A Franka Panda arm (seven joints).
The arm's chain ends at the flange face. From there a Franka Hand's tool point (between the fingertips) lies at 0.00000 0.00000 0.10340 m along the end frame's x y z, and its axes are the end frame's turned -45 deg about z.
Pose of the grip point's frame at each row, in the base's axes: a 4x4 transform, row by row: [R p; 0 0 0 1], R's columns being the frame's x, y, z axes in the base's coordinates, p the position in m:
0.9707 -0.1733 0.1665 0.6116; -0.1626 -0.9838 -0.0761 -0.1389; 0.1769 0.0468 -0.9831 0.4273; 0 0 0 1
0.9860 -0.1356 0.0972 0.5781; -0.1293 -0.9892 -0.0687 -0.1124; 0.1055 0.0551 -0.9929 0.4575; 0 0 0 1
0.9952 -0.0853 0.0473 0.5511; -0.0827 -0.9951 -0.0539 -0.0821; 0.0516 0.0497 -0.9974 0.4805; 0 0 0 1
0.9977 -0.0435 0.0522 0.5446; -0.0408 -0.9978 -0.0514 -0.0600; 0.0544 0.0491 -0.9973 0.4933; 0 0 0 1
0.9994 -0.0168 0.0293 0.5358; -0.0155 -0.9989 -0.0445 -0.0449; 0.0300 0.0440 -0.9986 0.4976; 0 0 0 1
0.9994 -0.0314 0.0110 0.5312; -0.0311 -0.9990 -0.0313 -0.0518; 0.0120 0.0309 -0.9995 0.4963; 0 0 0 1
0.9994 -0.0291 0.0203 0.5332; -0.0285 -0.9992 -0.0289 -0.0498; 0.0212 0.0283 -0.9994 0.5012; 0 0 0 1
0.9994 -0.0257 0.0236 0.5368; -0.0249 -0.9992 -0.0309 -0.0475; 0.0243 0.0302 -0.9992 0.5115; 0 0 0 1
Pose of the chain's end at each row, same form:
0.5638 -0.8089 0.1665 0.5944; -0.8106 -0.5807 -0.0761 -0.1310; 0.1582 -0.0920 -0.9831 0.5290; 0 0 0 1
0.6013 -0.7931 0.0972 0.5680; -0.7909 -0.6080 -0.0687 -0.1053; 0.1136 -0.0356 -0.9929 0.5602; 0 0 0 1
0.6434 -0.7640 0.0473 0.5462; -0.7621 -0.6452 -0.0539 -0.0765; 0.0716 -0.0013 -0.9974 0.5836; 0 0 0 1
0.6747 -0.7362 0.0522 0.5392; -0.7344 -0.6767 -0.0514 -0.0547; 0.0732 -0.0037 -0.9973 0.5964; 0 0 0 1
0.6948 -0.7186 0.0293 0.5328; -0.7173 -0.6954 -0.0445 -0.0403; 0.0523 0.0099 -0.9986 0.6009; 0 0 0 1
0.6845 -0.7289 0.0110 0.5301; -0.7284 -0.6844 -0.0313 -0.0486; 0.0303 0.0134 -0.9995 0.5996; 0 0 0 1
0.6861 -0.7273 0.0203 0.5311; -0.7267 -0.6864 -0.0289 -0.0468; 0.0350 0.0050 -0.9994 0.6045; 0 0 0 1
0.6885 -0.7249 0.0236 0.5344; -0.7241 -0.6889 -0.0309 -0.0443; 0.0385 0.0042 -0.9992 0.6148; 0 0 0 1

